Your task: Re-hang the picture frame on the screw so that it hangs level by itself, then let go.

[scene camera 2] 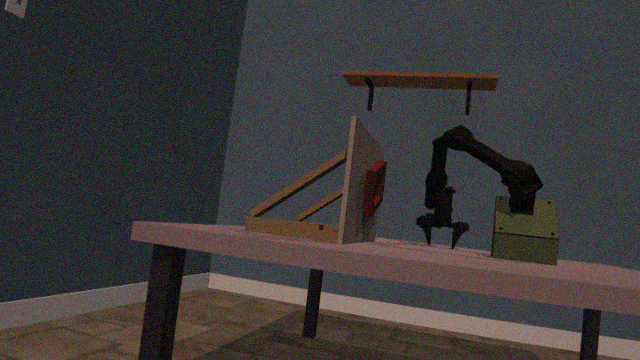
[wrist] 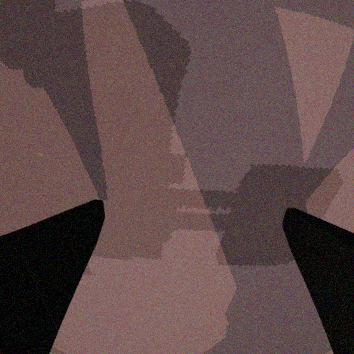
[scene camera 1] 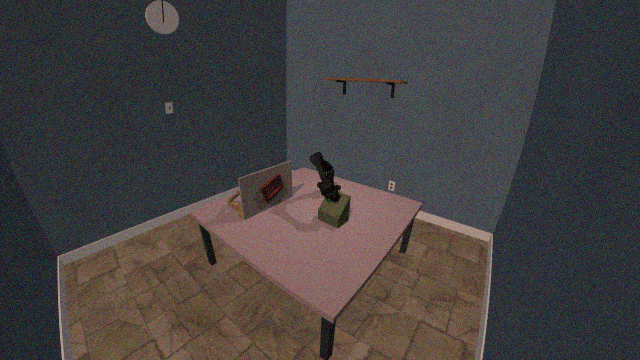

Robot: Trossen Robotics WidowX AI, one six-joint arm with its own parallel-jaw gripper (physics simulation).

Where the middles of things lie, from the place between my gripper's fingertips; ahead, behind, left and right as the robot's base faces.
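Labels:
The board (scene camera 1: 252,201) is 150 mm above my hand, and it's also 180 mm ahead of it and 450 mm to the left of it.

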